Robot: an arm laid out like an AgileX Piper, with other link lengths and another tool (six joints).
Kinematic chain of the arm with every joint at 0, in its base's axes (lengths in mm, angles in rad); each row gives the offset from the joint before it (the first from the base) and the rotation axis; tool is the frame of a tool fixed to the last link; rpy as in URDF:
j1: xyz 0 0 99.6 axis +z
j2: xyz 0 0 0 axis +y
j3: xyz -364.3 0 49.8 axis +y
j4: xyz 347 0 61.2 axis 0.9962 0 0.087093
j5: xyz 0 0 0 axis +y
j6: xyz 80.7 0 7.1 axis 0.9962 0 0.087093
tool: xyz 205 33 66.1 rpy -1.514 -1.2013 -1.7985
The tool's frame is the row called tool.
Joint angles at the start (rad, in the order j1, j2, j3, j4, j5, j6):
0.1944, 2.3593, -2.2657, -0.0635, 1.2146, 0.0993
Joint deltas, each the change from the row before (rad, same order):
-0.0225, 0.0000, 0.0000, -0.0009, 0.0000, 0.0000
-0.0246, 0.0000, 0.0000, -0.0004, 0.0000, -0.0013
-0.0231, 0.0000, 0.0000, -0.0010, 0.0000, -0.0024
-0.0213, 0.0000, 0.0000, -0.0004, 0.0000, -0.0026
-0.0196, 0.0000, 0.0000, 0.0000, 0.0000, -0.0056
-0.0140, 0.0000, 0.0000, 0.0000, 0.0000, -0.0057
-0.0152, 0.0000, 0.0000, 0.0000, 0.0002, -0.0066
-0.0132, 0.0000, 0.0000, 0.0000, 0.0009, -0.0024
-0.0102, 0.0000, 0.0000, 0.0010, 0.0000, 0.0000
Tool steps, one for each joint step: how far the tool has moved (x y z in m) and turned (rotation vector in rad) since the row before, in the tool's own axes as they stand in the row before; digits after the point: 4 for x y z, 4 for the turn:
0.0077, 0.0158, 0.0041, -0.0083, -0.0014, 0.0209
0.0082, 0.0171, 0.0045, -0.0086, -0.0016, 0.0217
0.0077, 0.0162, 0.0042, -0.0086, -0.0010, 0.0190
0.0070, 0.0148, 0.0039, -0.0075, -0.0011, 0.0173
0.0062, 0.0134, 0.0035, -0.0066, -0.0007, 0.0129
0.0044, 0.0096, 0.0025, -0.0047, -0.0002, 0.0075
0.0046, 0.0104, 0.0028, -0.0052, -0.0003, 0.0077
0.0039, 0.0092, 0.0025, -0.0048, -0.0016, 0.0099
0.0032, 0.0069, 0.0018, -0.0026, -0.0014, 0.0098

